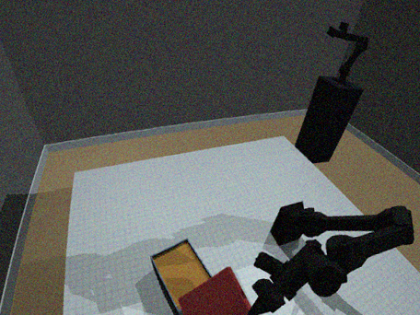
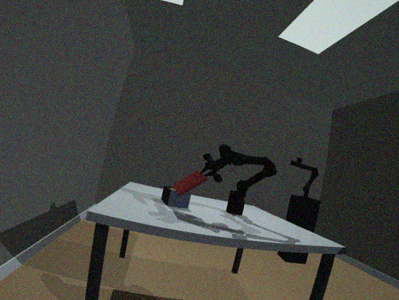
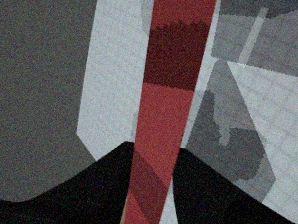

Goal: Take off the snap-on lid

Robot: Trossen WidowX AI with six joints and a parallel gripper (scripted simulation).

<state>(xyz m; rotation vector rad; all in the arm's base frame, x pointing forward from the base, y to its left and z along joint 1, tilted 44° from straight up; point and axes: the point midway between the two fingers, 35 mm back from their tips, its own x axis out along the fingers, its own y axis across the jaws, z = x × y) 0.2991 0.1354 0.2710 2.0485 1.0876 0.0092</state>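
Now: the red lid 6 cm ahead of my gripper tip, 1 cm to the left of it and 5 cm below it. The rest, counted from my gripper tip: storage box: 13 cm ahead, 18 cm to the right, 18 cm below.
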